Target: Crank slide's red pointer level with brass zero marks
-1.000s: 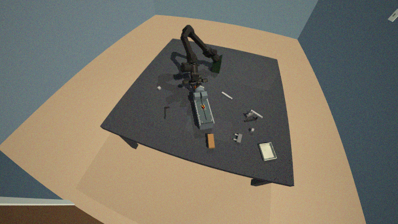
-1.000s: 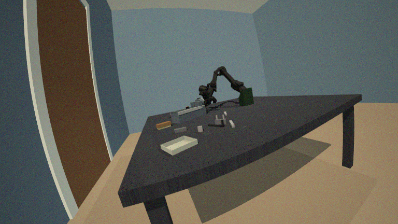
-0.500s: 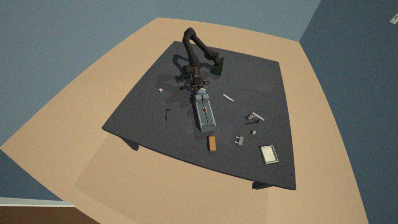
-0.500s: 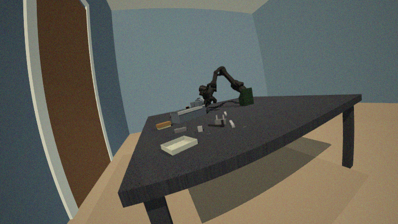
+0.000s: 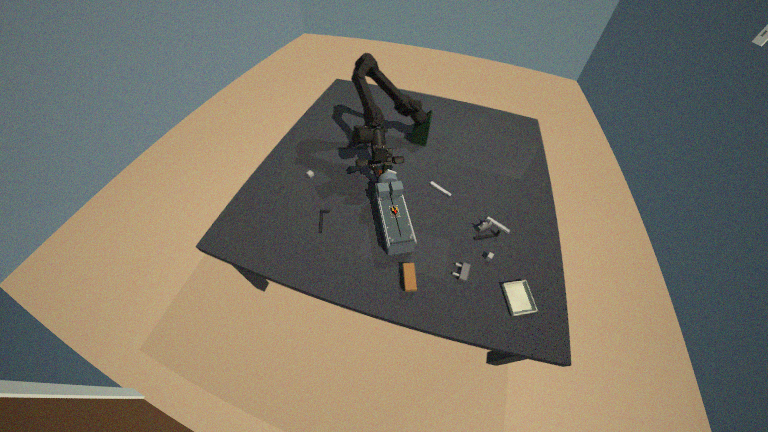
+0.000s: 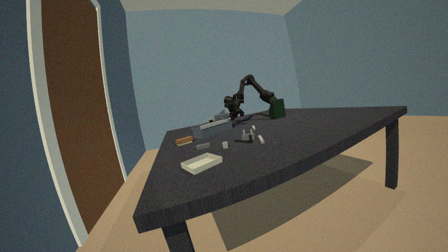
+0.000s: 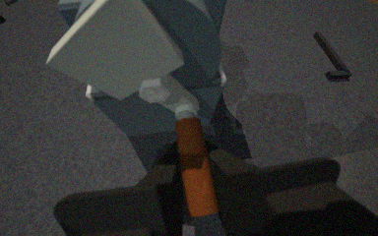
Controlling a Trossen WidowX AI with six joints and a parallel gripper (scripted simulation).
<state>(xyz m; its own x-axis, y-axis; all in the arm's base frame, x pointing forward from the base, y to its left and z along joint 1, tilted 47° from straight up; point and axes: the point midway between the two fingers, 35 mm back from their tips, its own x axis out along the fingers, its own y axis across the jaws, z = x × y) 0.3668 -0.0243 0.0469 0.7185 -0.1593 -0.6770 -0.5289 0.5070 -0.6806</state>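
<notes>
My gripper tip is now 2 cm past the orange crank handle, 1 cm to the left of it and 3 cm below it. From my gripper tip the other things lie so: crank 1 cm behind, 4 cm above; then red pointer 14 cm ahead, 11 cm to the left, 4 cm above; then orange block 31 cm ahead, 23 cm to the left, 2 cm below.
</notes>
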